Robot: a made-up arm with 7 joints. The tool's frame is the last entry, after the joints.
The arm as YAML. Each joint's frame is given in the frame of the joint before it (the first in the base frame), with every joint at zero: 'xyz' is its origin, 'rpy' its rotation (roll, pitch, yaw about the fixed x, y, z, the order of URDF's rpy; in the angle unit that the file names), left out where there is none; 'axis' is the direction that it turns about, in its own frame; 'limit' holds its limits. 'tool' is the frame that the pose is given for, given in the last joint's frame.
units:
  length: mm
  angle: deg
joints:
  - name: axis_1
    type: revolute
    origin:
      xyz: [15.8, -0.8, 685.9]
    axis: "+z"
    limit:
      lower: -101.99
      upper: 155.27
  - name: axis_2
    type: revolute
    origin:
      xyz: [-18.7, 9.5, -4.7]
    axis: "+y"
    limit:
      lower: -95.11
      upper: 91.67
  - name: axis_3
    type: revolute
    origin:
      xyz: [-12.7, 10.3, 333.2]
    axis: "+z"
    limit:
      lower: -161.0
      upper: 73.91
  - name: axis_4
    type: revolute
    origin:
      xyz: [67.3, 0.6, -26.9]
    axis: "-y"
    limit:
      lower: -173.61
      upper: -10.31
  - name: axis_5
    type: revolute
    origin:
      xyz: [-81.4, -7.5, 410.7]
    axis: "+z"
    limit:
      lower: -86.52
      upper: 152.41
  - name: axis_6
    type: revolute
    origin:
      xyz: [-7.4, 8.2, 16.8]
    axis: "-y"
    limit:
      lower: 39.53
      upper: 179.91
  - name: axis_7
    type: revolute
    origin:
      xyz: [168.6, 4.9, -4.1]
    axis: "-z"
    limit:
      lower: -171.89
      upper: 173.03
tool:
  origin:
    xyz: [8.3, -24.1, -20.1]
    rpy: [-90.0, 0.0, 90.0]
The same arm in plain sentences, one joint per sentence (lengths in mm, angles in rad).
The arm has seven revolute joints in a row. What follows holds with every joint at zero, and every direction is one of the base frame's.
The first joint is mounted 15.8 mm along +x and 0.8 mm along -y and 685.9 mm along +z from the base frame's origin and rotates about +z, from -1.7801 to 2.71 rad.
The second joint is mounted 18.7 mm along -x and 9.5 mm along +y and 4.7 mm along -z from the first joint and rotates about +y, from -1.66 to 1.5999 rad.
The third joint is mounted 12.7 mm along -x and 10.3 mm along +y and 333.2 mm along +z from the second joint and rotates about +z, from -2.81 to 1.29 rad.
The fourth joint is mounted 67.3 mm along +x and 0.6 mm along +y and 26.9 mm along -z from the third joint and rotates about -y, from -3.0301 to -0.1799 rad.
The fifth joint is mounted 81.4 mm along -x and 7.5 mm along -y and 410.7 mm along +z from the fourth joint and rotates about +z, from -1.5101 to 2.6601 rad.
The sixth joint is mounted 7.4 mm along -x and 8.2 mm along +y and 16.8 mm along +z from the fifth joint and rotates about -y, from 0.6899 to 3.14 rad.
The seventh joint is mounted 168.6 mm along +x and 4.9 mm along +y and 4.1 mm along -z from the sixth joint and rotates about -z, from -3 to 3.0199 rad.
The tool frame, which is the frame that the pose is given for, is mounted 8.3 mm along +x and 24.1 mm along -y and 20.1 mm along -z from the seventh joint; its axes are the base frame's turned by roll -1.5708, pitch 0 and yaw 1.5708 rad (as in URDF: about the fixed x, then y, then z).

